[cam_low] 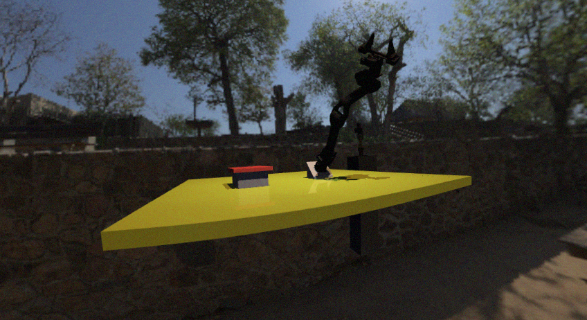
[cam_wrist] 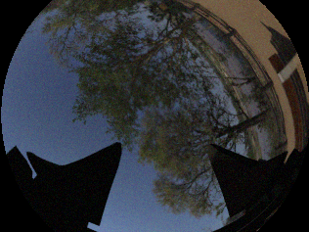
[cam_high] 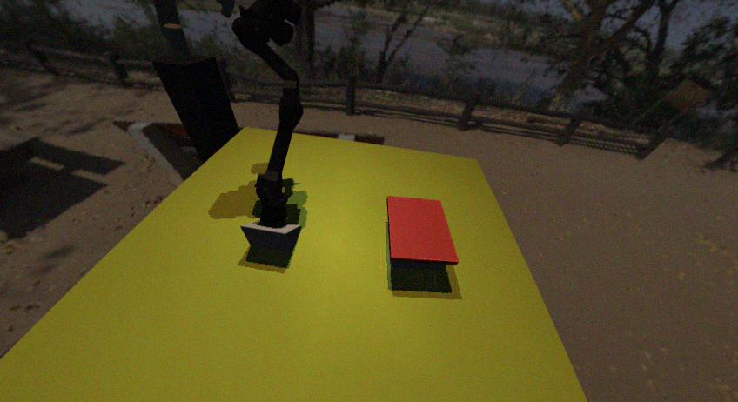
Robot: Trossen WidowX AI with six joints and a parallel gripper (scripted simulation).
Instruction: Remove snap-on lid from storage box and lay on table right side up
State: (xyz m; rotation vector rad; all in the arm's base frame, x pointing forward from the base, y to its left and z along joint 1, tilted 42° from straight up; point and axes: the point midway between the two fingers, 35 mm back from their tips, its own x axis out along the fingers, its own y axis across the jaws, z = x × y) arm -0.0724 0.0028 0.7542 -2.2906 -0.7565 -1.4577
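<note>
Right now the red lid is 54 cm below my gripper tip, 54 cm ahead of it and 44 cm to the right of it. The rest, counted from my gripper tip: storage box: 58 cm below, 54 cm ahead, 44 cm to the right.
</note>
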